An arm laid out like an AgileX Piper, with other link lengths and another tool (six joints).
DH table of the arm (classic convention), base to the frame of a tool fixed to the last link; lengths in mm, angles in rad. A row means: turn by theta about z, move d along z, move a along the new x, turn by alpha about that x. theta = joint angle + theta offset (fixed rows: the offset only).
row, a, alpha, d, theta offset
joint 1, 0, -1.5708, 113.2, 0
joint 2, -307.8, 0, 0, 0.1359
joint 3, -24.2, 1.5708, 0, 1.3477
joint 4, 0, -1.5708, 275.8, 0
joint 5, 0, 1.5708, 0, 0
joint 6, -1, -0.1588, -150.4, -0.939
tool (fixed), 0, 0, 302.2, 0
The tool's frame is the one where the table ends.
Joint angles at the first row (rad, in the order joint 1, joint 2, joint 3, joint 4, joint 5, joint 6):
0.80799 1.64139 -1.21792 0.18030 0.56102 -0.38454
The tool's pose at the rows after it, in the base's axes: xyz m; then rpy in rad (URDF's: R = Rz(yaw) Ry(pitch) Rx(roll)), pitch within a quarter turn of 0, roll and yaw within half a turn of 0:
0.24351 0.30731 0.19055 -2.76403 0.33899 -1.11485
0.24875 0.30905 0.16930 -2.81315 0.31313 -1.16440
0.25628 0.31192 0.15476 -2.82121 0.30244 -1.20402
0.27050 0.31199 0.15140 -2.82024 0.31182 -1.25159
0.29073 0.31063 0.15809 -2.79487 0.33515 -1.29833
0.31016 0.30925 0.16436 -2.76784 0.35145 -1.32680
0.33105 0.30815 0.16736 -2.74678 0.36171 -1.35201
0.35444 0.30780 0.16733 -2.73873 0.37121 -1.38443
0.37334 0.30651 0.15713 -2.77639 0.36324 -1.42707
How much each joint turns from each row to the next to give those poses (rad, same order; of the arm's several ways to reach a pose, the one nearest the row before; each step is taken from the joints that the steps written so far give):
0.00000 0.03892 0.00001 -0.01208 0.02149 0.08744
0.00000 0.05358 -0.00004 -0.04407 -0.00567 0.06087
-0.00245 0.03940 -0.00067 -0.04047 -0.03076 0.05852
-0.02520 0.02820 -0.02497 -0.00899 -0.00943 0.03081
-0.03725 0.01651 -0.04255 -0.00160 -0.00675 0.02133
-0.03282 0.01975 -0.04636 -0.00001 -0.00367 0.00551
-0.03207 0.03279 -0.05507 0.00000 0.00001 0.00062
-0.03318 0.04979 -0.07235 0.00408 0.01159 0.00177
-0.02811 0.06718 -0.07374 0.00662 0.04158 0.00216

